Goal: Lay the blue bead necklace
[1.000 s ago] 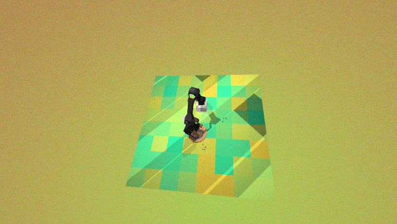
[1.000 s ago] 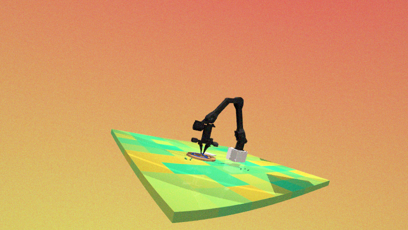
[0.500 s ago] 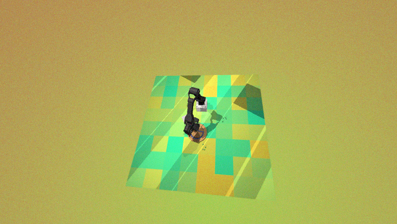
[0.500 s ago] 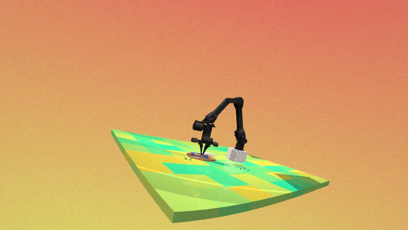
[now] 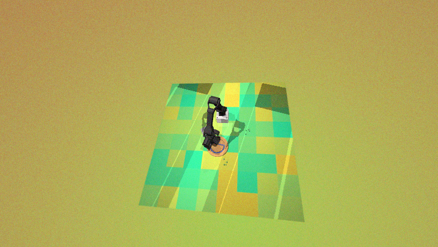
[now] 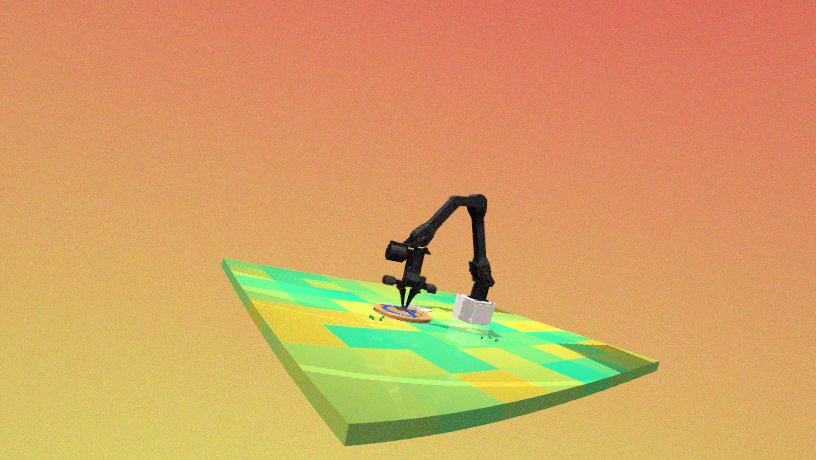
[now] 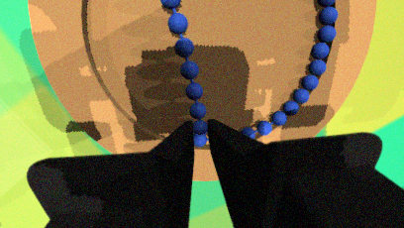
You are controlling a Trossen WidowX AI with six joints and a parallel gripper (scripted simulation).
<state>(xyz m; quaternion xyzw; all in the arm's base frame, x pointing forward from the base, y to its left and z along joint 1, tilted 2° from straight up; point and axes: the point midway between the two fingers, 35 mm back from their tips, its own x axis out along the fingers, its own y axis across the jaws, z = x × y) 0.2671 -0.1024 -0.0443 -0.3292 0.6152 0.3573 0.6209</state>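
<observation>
My gripper tip is 4 cm short of the round bead board, 4 cm to the right of it and 1 cm above it. Round my gripper tip: flat grey piece: 14 cm behind, 7 cm to the right, 1 cm below.
</observation>
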